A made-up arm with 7 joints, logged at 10 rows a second.
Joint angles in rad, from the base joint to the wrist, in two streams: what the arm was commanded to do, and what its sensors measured. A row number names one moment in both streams.
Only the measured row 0 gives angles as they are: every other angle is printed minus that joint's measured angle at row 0.
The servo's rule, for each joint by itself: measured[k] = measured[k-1] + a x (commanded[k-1-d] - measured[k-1]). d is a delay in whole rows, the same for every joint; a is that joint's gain. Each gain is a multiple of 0.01, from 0.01 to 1. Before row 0 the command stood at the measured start. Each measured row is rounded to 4 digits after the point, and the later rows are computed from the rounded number. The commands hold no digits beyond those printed.
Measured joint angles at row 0:
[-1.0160 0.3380 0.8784 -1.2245 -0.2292 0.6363 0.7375]
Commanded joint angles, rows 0 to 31:
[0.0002 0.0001 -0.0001 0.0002 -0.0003 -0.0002 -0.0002]
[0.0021 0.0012 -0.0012 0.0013 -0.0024 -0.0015 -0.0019]
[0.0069 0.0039 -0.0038 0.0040 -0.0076 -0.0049 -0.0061]
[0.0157 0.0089 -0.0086 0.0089 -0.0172 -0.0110 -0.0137]
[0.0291 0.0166 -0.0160 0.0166 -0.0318 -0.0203 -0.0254]
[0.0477 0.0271 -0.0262 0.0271 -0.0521 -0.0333 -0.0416]
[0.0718 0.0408 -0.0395 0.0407 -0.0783 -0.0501 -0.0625]
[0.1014 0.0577 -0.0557 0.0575 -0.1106 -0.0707 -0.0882]
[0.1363 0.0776 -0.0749 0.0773 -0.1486 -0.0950 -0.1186]
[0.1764 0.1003 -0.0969 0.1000 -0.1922 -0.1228 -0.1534]
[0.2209 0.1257 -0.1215 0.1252 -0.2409 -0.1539 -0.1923]
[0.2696 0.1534 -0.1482 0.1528 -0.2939 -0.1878 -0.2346]
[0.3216 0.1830 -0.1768 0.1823 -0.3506 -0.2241 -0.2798]
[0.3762 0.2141 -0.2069 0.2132 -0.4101 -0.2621 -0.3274]
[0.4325 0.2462 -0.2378 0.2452 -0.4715 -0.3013 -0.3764]
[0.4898 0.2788 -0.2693 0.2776 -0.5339 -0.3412 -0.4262]
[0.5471 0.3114 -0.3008 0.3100 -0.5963 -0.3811 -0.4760]
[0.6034 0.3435 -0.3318 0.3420 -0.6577 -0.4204 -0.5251]
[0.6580 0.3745 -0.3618 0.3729 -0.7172 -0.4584 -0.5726]
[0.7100 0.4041 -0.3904 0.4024 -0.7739 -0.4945 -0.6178]
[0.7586 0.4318 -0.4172 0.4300 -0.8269 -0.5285 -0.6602]
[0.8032 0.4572 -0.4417 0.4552 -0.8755 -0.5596 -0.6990]
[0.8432 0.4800 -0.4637 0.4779 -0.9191 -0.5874 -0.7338]
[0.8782 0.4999 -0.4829 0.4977 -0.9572 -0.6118 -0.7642]
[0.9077 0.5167 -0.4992 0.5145 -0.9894 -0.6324 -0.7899]
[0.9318 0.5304 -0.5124 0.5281 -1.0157 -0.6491 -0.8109]
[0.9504 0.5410 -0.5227 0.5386 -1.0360 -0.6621 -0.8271]
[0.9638 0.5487 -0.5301 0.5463 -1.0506 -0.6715 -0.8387]
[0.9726 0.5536 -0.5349 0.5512 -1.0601 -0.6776 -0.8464]
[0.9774 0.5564 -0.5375 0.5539 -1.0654 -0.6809 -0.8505]
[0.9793 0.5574 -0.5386 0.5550 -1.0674 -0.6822 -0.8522]
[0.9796 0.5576 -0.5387 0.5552 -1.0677 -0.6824 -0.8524]
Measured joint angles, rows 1 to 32:
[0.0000 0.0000 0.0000 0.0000 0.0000 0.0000 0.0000]
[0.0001 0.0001 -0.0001 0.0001 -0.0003 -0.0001 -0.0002]
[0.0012 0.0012 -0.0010 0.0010 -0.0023 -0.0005 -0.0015]
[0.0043 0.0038 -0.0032 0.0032 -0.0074 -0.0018 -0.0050]
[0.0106 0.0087 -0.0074 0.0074 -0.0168 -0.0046 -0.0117]
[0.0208 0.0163 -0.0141 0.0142 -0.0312 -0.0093 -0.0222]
[0.0356 0.0267 -0.0235 0.0237 -0.0513 -0.0165 -0.0371]
[0.0555 0.0402 -0.0360 0.0363 -0.0772 -0.0266 -0.0567]
[0.0807 0.0570 -0.0514 0.0520 -0.1093 -0.0398 -0.0810]
[0.1113 0.0768 -0.0697 0.0707 -0.1470 -0.0564 -0.1100]
[0.1471 0.0994 -0.0909 0.0924 -0.1904 -0.0763 -0.1434]
[0.1877 0.1246 -0.1148 0.1167 -0.2389 -0.0996 -0.1811]
[0.2327 0.1522 -0.1409 0.1434 -0.2917 -0.1261 -0.2223]
[0.2816 0.1818 -0.1689 0.1722 -0.3482 -0.1555 -0.2666]
[0.3336 0.2128 -0.1985 0.2025 -0.4076 -0.1875 -0.3134]
[0.3880 0.2449 -0.2292 0.2341 -0.4689 -0.2216 -0.3619]
[0.4440 0.2774 -0.2605 0.2663 -0.5313 -0.2575 -0.4114]
[0.5007 0.3100 -0.2919 0.2986 -0.5937 -0.2946 -0.4611]
[0.5572 0.3422 -0.3230 0.3307 -0.6551 -0.3323 -0.5104]
[0.6126 0.3732 -0.3533 0.3619 -0.7147 -0.3701 -0.5583]
[0.6662 0.4029 -0.3822 0.3919 -0.7715 -0.4074 -0.6041]
[0.7170 0.4306 -0.4095 0.4201 -0.8247 -0.4437 -0.6473]
[0.7644 0.4561 -0.4346 0.4461 -0.8735 -0.4785 -0.6871]
[0.8077 0.4790 -0.4573 0.4696 -0.9173 -0.5112 -0.7231]
[0.8465 0.4991 -0.4773 0.4904 -0.9556 -0.5414 -0.7547]
[0.8802 0.5160 -0.4944 0.5082 -0.9880 -0.5687 -0.7818]
[0.9086 0.5298 -0.5084 0.5229 -1.0146 -0.5928 -0.8042]
[0.9316 0.5406 -0.5196 0.5345 -1.0351 -0.6136 -0.8218]
[0.9493 0.5484 -0.5278 0.5432 -1.0500 -0.6310 -0.8348]
[0.9621 0.5534 -0.5333 0.5491 -1.0597 -0.6450 -0.8437]
[0.9705 0.5563 -0.5366 0.5527 -1.0652 -0.6558 -0.8489]
[0.9753 0.5574 -0.5382 0.5544 -1.0673 -0.6637 -0.8514]
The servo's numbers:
d 1
a 0.55 0.96 0.78 0.74 0.96 0.30 0.77

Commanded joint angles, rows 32 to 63:
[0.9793 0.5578 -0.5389 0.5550 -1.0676 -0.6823 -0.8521]
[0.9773 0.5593 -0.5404 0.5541 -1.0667 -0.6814 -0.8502]
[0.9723 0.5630 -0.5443 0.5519 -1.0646 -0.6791 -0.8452]
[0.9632 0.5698 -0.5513 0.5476 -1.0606 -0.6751 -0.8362]
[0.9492 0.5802 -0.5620 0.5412 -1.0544 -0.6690 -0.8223]
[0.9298 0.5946 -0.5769 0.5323 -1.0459 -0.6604 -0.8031]
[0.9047 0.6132 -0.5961 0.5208 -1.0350 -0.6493 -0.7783]
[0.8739 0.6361 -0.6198 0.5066 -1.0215 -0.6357 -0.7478]
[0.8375 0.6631 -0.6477 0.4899 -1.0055 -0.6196 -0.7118]
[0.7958 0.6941 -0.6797 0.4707 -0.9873 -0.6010 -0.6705]
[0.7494 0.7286 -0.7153 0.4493 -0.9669 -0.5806 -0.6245]
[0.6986 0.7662 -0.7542 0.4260 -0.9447 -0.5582 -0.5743]
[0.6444 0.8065 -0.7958 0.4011 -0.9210 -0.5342 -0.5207]
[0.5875 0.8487 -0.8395 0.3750 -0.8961 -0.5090 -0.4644]
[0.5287 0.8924 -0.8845 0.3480 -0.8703 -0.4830 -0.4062]
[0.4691 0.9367 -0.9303 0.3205 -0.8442 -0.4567 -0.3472]
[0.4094 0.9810 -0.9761 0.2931 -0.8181 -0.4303 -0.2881]
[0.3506 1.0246 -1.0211 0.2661 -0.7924 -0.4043 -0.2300]
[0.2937 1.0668 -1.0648 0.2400 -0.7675 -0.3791 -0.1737]
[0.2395 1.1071 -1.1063 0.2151 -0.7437 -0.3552 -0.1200]
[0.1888 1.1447 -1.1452 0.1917 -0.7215 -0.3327 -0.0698]
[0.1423 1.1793 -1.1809 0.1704 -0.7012 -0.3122 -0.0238]
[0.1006 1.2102 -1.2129 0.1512 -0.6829 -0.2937 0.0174]
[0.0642 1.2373 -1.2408 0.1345 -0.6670 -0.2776 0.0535]
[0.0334 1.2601 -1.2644 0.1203 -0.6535 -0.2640 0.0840]
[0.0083 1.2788 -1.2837 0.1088 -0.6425 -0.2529 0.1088]
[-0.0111 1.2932 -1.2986 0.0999 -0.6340 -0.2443 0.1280]
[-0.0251 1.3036 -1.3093 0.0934 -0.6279 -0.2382 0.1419]
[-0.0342 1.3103 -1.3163 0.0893 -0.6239 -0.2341 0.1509]
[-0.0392 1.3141 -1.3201 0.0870 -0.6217 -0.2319 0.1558]
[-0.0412 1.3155 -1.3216 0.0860 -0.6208 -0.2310 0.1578]
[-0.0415 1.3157 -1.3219 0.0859 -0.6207 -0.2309 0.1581]
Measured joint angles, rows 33 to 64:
[0.9777 0.5576 -0.5386 0.5550 -1.0677 -0.6693 -0.8522]
[0.9786 0.5578 -0.5388 0.5550 -1.0676 -0.6732 -0.8521]
[0.9779 0.5592 -0.5400 0.5543 -1.0667 -0.6757 -0.8506]
[0.9748 0.5628 -0.5434 0.5525 -1.0647 -0.6767 -0.8464]
[0.9684 0.5695 -0.5496 0.5489 -1.0608 -0.6762 -0.8385]
[0.9578 0.5798 -0.5593 0.5432 -1.0547 -0.6740 -0.8260]
[0.9424 0.5940 -0.5730 0.5351 -1.0463 -0.6699 -0.8084]
[0.9217 0.6124 -0.5910 0.5245 -1.0355 -0.6637 -0.7852]
[0.8954 0.6352 -0.6135 0.5113 -1.0221 -0.6553 -0.7564]
[0.8636 0.6620 -0.6402 0.4955 -1.0062 -0.6446 -0.7221]
[0.8263 0.6928 -0.6710 0.4771 -0.9881 -0.6315 -0.6824]
[0.7840 0.7272 -0.7056 0.4565 -0.9677 -0.6162 -0.6378]
[0.7370 0.7646 -0.7435 0.4339 -0.9456 -0.5988 -0.5889]
[0.6861 0.8048 -0.7843 0.4096 -0.9220 -0.5794 -0.5364]
[0.6319 0.8469 -0.8274 0.3840 -0.8971 -0.5583 -0.4810]
[0.5751 0.8906 -0.8719 0.3574 -0.8714 -0.5357 -0.4234]
[0.5168 0.9349 -0.9175 0.3301 -0.8453 -0.5120 -0.3647]
[0.4577 0.9792 -0.9632 0.3027 -0.8192 -0.4875 -0.3057]
[0.3988 1.0228 -1.0084 0.2756 -0.7935 -0.4625 -0.2474]
[0.3410 1.0650 -1.0524 0.2493 -0.7685 -0.4375 -0.1907]
[0.2852 1.1054 -1.0944 0.2240 -0.7447 -0.4128 -0.1363]
[0.2322 1.1431 -1.1340 0.2001 -0.7224 -0.3888 -0.0851]
[0.1828 1.1779 -1.1706 0.1781 -0.7020 -0.3658 -0.0379]
[0.1376 1.2089 -1.2036 0.1582 -0.6837 -0.3442 0.0047]
[0.0972 1.2362 -1.2326 0.1407 -0.6677 -0.3242 0.0423]
[0.0621 1.2591 -1.2574 0.1256 -0.6541 -0.3061 0.0744]
[0.0325 1.2780 -1.2779 0.1132 -0.6430 -0.2901 0.1009]
[0.0085 1.2926 -1.2940 0.1034 -0.6344 -0.2764 0.1218]
[-0.0100 1.3032 -1.3059 0.0960 -0.6282 -0.2649 0.1373]
[-0.0233 1.3100 -1.3140 0.0910 -0.6241 -0.2557 0.1478]
[-0.0320 1.3139 -1.3188 0.0880 -0.6218 -0.2486 0.1540]
[-0.0371 1.3154 -1.3210 0.0865 -0.6208 -0.2433 0.1569]

